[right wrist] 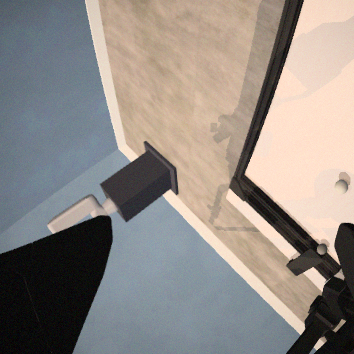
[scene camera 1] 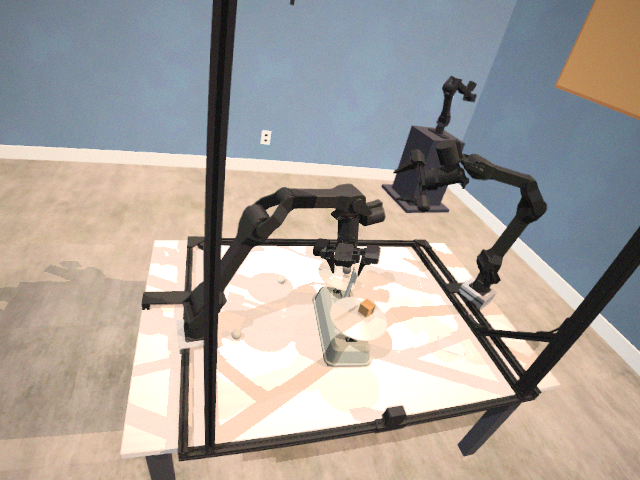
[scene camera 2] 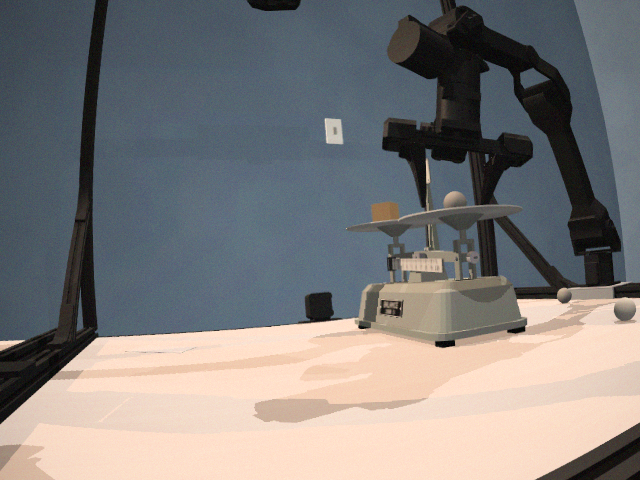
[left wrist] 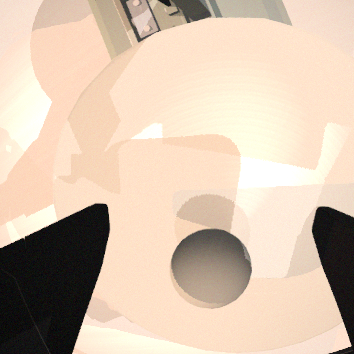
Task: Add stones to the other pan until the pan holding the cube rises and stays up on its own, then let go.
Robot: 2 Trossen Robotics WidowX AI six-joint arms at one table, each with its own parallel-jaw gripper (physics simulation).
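Frame: origin at the left arm's base, x back, y right, z up, level; metres.
Seen in the pictures: left gripper, fingertip midpoint: (scene camera 1: 345,274) (left wrist: 215,218); right gripper, fingertip midpoint: (right wrist: 230,233) (scene camera 1: 394,185); left arm's base, link origin: (scene camera 1: 196,331) (scene camera 2: 600,285); right arm's base, link origin: (scene camera 1: 479,288).
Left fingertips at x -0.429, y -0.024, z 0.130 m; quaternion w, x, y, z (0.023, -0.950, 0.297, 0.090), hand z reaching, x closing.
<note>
Offsets run from my left fingertips to a thing's top centre.
A balance scale @[dx +0.020, dy +0.079, dz +0.082 m] (scene camera 1: 348,356) (scene camera 2: 454,310) stands mid-table. An orange cube @[dx +0.014, dy +0.157, dz +0.035 m] (scene camera 1: 367,308) (scene camera 2: 385,211) sits on its near pan @[dx +0.041, dy +0.172, dz +0.005 m] (scene camera 1: 356,325) (scene camera 2: 361,226) in scene camera 1. A round grey stone @[dx -0.009, dy -0.013, dz +0.020 m] (scene camera 2: 454,199) (left wrist: 211,268) rests on the other pan @[dx -0.001, dy -0.013, dz -0.007 m] (scene camera 2: 498,209) (left wrist: 200,100). In scene camera 2 the cube's pan shows somewhat lower; whether they are level is hard to tell. My left gripper (scene camera 1: 346,269) (scene camera 2: 453,204) (left wrist: 215,218) is open, its fingers apart on either side of the stone. My right gripper (scene camera 1: 400,184) (right wrist: 230,233) is open and empty, raised at the right.
Two loose stones, one @[dx +0.136, dy -0.154, dz -0.123 m] (scene camera 1: 281,280) (scene camera 2: 624,308) farther back and one @[dx +0.326, dy +0.049, dz -0.123 m] (scene camera 1: 236,334) (scene camera 2: 564,295) near the left arm's base, lie on the table at the left in scene camera 1. The upright pointer stands between the pans. A dark frame (scene camera 1: 289,439) edges the table.
</note>
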